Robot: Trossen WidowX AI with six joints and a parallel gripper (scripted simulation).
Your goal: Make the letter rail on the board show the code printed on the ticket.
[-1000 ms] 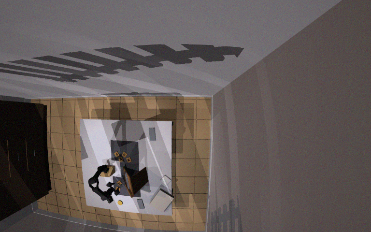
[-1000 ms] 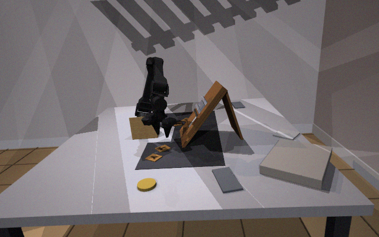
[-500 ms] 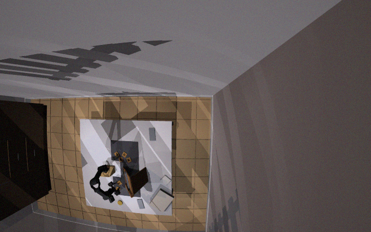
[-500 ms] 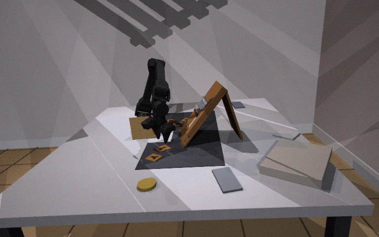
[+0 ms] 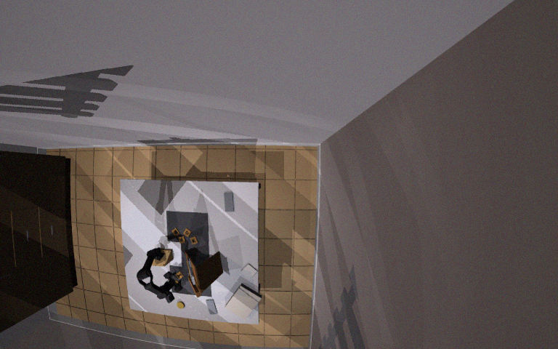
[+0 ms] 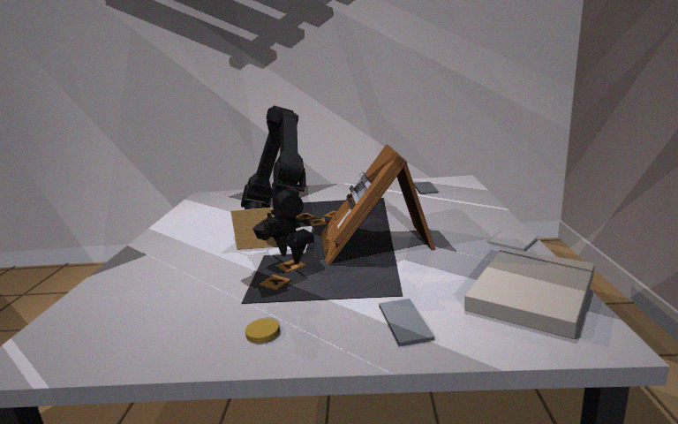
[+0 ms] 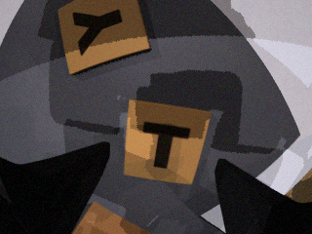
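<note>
Now: the letter tile 20 mm below my gripper tip. Round my gripper tip: white ticket 150 mm ahead, 120 mm to the left, 70 mm above; then yellow disc 20 mm ahead, 310 mm to the right, 10 mm below; then dark mat 40 mm ahead, 200 mm to the left, 20 mm below.
</note>
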